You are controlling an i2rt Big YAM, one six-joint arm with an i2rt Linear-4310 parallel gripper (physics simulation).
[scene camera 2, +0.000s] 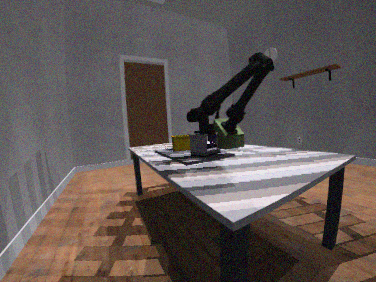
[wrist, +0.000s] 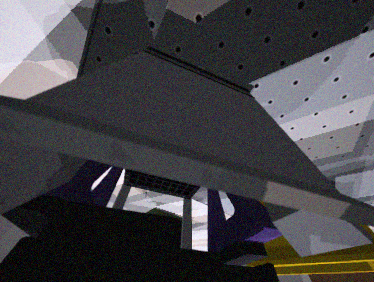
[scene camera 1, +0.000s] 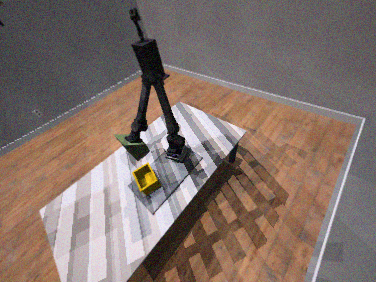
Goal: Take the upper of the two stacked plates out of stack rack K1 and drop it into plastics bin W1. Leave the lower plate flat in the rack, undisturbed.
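Frame: origin at the arm's base, x left, y ahead, z down, level; metres.
Where they show: gripper, fingertip midpoint: (scene camera 1: 175, 153); arm's base, link origin: (scene camera 2: 228, 128) (scene camera 1: 133, 140).
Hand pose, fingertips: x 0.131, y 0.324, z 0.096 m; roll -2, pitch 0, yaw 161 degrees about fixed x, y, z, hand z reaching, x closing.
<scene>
Each offset is from my fingertips to the centre of the thing. Level surfaces: height alone.
My gripper (scene camera 1: 176, 150) (wrist: 173, 153) points down at stack rack K1 @[dx +0.002, dy +0.008, dz +0.004 m] (scene camera 1: 173, 158), at the right part of the grey board. In the wrist view its dark purple fingers stand wide, on both sides of the black gridded upper plate @[dx +0.002, dy +0.008, dz -0.009 m] (wrist: 157, 183), and are shut on its sides; the fingertips are partly hidden by a wide grey bracket. The plate is level and low at the rack. The lower plate cannot be made out. The yellow bin W1 @[dx -0.285, dy -0.021, dz -0.014 m] (scene camera 1: 151, 187) (scene camera 2: 180, 143) (wrist: 295, 255) stands upright and open on the board's left part. In scene camera 2 a grey panel hides the fingers.
The dark grey perforated board @[dx -0.151, dy +0.025, dz +0.042 m] (scene camera 1: 162, 197) (scene camera 2: 182, 159) (wrist: 225, 30) lies under the rack and bin on the striped table @[dz +0.049 m] (scene camera 1: 85, 220) (scene camera 2: 280, 175). A green wedge-shaped block (scene camera 1: 134, 147) (scene camera 2: 231, 139) stands behind the bin, at the arm's base.
</scene>
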